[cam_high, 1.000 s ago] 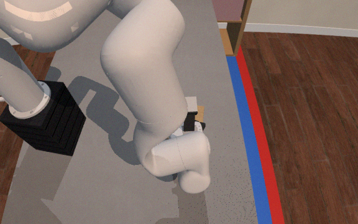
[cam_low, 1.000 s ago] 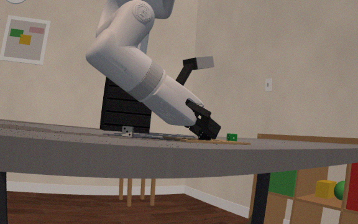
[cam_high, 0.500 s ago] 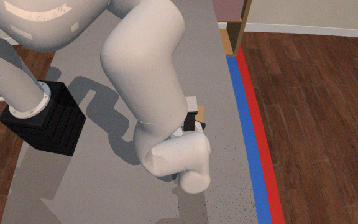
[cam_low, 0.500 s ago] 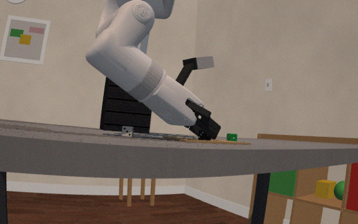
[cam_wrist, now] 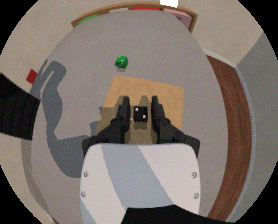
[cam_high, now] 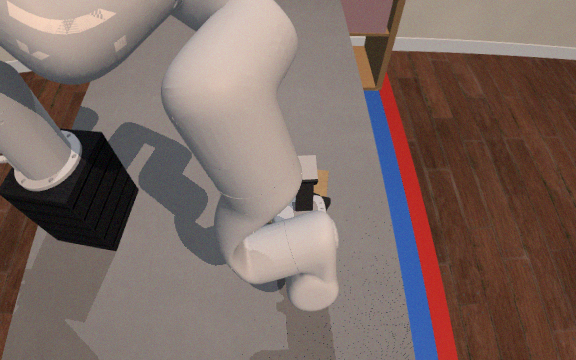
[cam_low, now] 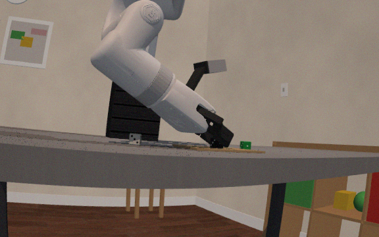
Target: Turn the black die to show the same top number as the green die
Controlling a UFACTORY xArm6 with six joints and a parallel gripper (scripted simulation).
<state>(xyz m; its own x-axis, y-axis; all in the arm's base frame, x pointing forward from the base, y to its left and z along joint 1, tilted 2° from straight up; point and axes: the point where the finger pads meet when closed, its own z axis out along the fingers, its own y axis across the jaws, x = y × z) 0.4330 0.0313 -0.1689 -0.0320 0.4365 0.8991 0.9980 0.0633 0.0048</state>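
The black die is 1 cm below my hand. Also, from my hand: tan mat (3 cm below); green die (12 cm to the left, 5 cm behind, 2 cm below); white die (16 cm to the right, 2 cm below, 2 cm behind).
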